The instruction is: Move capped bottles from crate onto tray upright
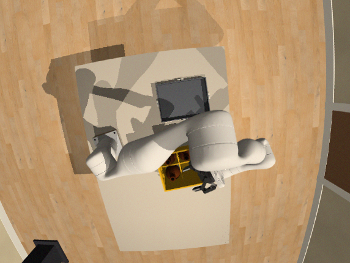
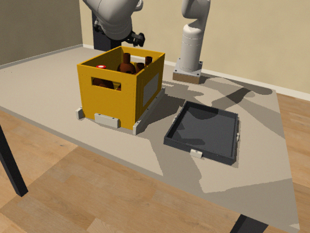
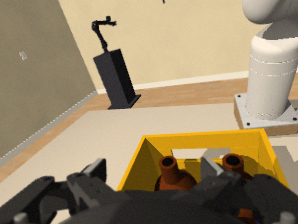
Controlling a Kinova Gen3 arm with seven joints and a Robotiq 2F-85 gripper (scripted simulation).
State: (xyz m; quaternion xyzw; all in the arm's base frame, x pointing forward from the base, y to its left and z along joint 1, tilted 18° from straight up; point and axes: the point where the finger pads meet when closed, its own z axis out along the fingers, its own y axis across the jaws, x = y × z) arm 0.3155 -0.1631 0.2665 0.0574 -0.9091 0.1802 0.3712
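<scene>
My gripper is now 1 cm short of the yellow crate, 2 cm to the right of it and 15 cm above it. Round my hand: dark grey tray (3 cm ahead, 32 cm to the left, 22 cm below).
</scene>
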